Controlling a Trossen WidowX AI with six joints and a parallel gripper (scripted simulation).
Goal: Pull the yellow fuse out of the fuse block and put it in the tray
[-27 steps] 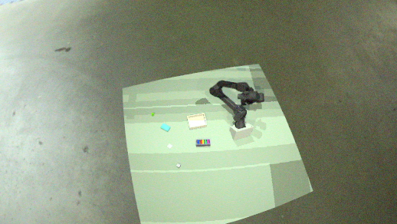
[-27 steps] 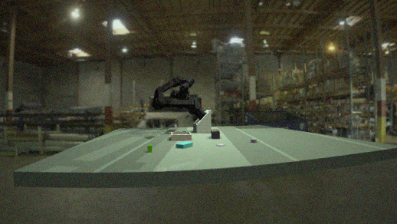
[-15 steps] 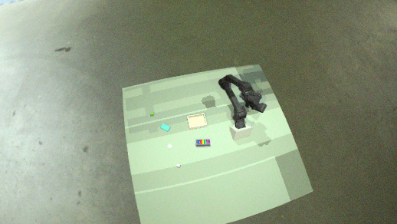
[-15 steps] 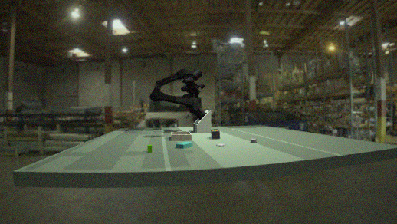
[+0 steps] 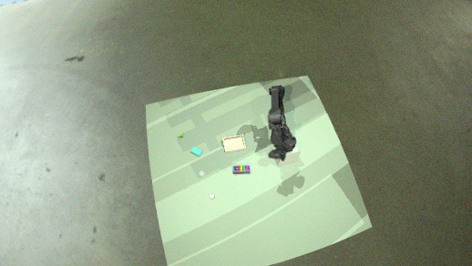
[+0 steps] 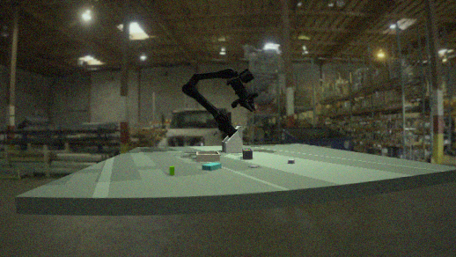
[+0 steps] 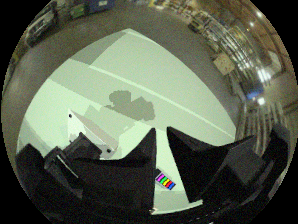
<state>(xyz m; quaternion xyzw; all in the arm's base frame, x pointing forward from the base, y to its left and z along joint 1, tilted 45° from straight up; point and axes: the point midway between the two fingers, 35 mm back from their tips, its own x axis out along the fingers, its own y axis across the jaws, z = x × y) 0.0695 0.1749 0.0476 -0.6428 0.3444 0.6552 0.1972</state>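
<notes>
Right now the beige tray is 210 mm ahead of my gripper tip, 270 mm to the right of it and 230 mm below it. From my gripper tip the other things lie so: cyan block (450 mm ahead, 270 mm to the right, 230 mm below); green cube (540 mm ahead, 410 mm to the right, 220 mm below).
</notes>
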